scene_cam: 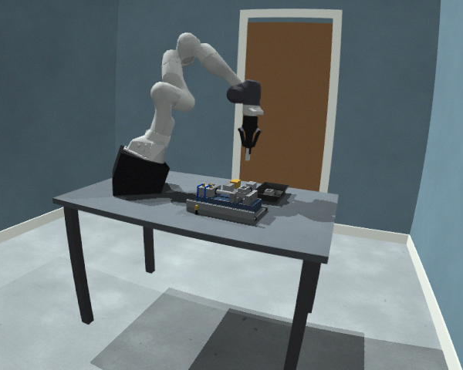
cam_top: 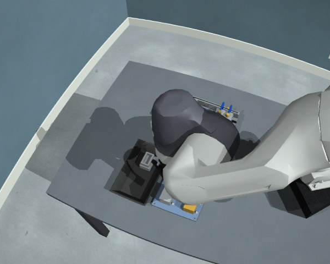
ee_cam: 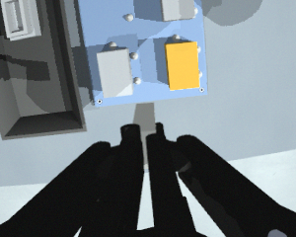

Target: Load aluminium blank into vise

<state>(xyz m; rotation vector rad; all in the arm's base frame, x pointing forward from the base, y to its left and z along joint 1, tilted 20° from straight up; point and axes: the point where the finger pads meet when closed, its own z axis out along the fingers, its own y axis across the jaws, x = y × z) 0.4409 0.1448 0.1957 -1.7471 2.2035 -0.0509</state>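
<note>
The brass blank is 60 mm behind my hand, 20 mm to the right of it and 160 mm below it. Round my hand: blue infeed plate: 20 mm behind, 70 mm to the right, 190 mm below; then vise hose block: 110 mm behind, 350 mm to the right, 110 mm below; then moving jaw: 20 mm ahead, 380 mm to the right, 110 mm below.
</note>
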